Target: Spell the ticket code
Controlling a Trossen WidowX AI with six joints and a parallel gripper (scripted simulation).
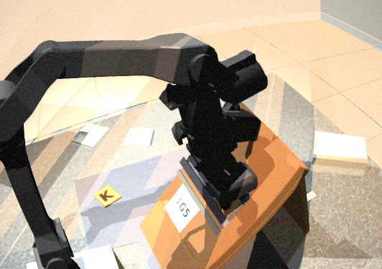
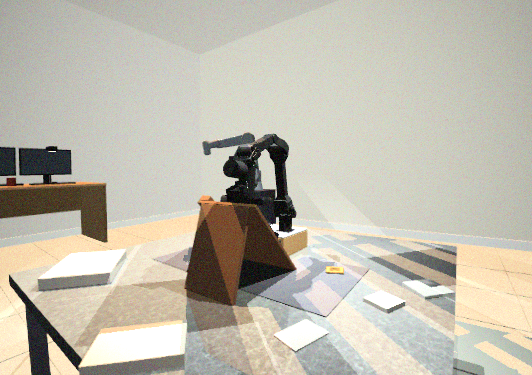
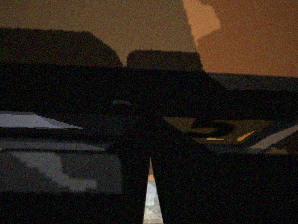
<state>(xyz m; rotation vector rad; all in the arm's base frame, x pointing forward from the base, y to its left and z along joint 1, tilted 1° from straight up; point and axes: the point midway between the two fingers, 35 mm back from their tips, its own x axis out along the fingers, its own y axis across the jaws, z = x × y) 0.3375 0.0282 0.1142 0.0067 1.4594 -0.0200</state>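
Right now the 5 tile is 3 cm to the right of my gripper tip. Also, from my gripper tip: white ticket 7 cm below, 5 cm to the left, 5 cm behind; then dark mat 17 cm below, 14 cm behind, 5 cm to the right; then white block 43 cm ahead, 16 cm below, 7 cm to the left.
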